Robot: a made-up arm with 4 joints.
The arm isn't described. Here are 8 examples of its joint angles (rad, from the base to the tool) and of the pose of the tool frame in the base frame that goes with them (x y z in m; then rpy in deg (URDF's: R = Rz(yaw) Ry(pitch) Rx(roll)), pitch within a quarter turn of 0, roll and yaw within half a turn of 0).
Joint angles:
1: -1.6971 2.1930 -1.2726 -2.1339
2: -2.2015 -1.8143 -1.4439 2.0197
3: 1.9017 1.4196 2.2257 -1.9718
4: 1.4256 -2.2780 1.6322 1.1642
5: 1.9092 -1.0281 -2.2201 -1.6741
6: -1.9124 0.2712 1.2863 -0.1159
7: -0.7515 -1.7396 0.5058 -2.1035
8: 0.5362 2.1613 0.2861 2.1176
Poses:
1: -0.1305 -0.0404 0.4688 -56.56 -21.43 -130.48
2: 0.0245 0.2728 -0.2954 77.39 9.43 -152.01
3: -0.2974 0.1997 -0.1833 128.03 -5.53 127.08
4: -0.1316 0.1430 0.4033 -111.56 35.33 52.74
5: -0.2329 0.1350 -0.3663 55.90 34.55 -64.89
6: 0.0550 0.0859 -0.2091 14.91 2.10 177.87
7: -0.2228 -0.2174 0.1681 -144.01 -35.64 119.32
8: 0.5455 -0.0529 0.1108 149.07 62.87 -168.05
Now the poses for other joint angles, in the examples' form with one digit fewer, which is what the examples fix.
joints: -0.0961 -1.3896 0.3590 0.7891
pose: -0.144 -0.273 0.179 -23.9 31.4 -22.4
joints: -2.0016 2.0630 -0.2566 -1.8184
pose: -0.416 -0.054 0.233 -13.4 -14.4 -118.4
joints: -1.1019 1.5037 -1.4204 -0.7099
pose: -0.003 -0.355 0.428 -81.5 -4.0 -14.4
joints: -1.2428 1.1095 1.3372 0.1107
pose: 0.104 -0.149 -0.317 64.3 -14.8 -161.0
